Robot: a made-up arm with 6 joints.
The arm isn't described. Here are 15 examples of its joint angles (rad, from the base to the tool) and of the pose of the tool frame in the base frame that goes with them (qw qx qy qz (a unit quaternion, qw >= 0); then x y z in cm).
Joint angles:
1: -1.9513 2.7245 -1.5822 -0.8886 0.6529 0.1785
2: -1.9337 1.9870 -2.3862 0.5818 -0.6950 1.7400
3: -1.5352 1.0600 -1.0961 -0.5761 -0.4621 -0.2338
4: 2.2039 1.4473 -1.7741 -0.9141 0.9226 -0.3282
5: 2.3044 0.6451 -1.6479 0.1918 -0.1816 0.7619
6: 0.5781 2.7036 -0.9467 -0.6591 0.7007 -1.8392
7: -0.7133 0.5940 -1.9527 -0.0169 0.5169 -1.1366
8: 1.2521 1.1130 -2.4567 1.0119 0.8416 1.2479
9: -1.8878 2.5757 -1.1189 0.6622 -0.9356 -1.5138
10: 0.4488 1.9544 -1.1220 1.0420 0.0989 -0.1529
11: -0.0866 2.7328 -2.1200 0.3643 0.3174 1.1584
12: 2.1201 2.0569 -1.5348 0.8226 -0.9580 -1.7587
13: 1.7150 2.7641 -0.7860 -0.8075 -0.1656 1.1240
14: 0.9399 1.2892 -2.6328 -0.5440 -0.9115 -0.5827
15: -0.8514 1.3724 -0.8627 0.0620 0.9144 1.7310
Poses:
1: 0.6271 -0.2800 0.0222 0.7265 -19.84 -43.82 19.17
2: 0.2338 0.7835 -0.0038 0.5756 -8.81 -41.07 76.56
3: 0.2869 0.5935 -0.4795 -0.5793 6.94 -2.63 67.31
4: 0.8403 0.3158 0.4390 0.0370 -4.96 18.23 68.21
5: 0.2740 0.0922 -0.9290 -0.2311 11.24 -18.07 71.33
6: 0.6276 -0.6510 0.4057 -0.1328 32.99 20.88 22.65
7: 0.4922 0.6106 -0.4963 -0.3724 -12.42 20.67 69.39
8: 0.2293 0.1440 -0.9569 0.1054 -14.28 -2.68 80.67
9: 0.3398 -0.2686 0.3117 0.8457 -12.91 -51.74 27.66
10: 0.1982 -0.5814 -0.5212 0.5925 33.19 25.73 50.36
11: 0.6034 -0.6490 -0.2911 0.3605 63.99 4.09 21.72
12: 0.7138 0.5190 0.4590 0.1022 -24.13 40.95 60.12
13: 0.4851 -0.0742 0.4313 -0.7571 -5.38 38.31 17.38
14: 0.2499 0.7460 -0.1882 0.5878 -7.61 0.02 88.10
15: 0.8378 -0.5147 0.1432 0.1122 10.60 1.64 53.39
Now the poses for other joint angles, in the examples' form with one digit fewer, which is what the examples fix.
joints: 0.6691 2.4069 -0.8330 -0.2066 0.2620 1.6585
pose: 0.363 -0.425 -0.139 0.817 26.2 25.7 31.2
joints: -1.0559 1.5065 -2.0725 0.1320 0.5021 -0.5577
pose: 0.185 0.791 -0.228 -0.537 19.0 -16.4 74.7
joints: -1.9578 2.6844 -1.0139 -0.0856 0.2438 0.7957
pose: 0.914 -0.332 0.173 0.158 -8.7 -37.5 20.2
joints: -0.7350 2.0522 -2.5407 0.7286 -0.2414 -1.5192
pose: 0.372 0.740 -0.410 -0.381 40.0 -25.2 74.8
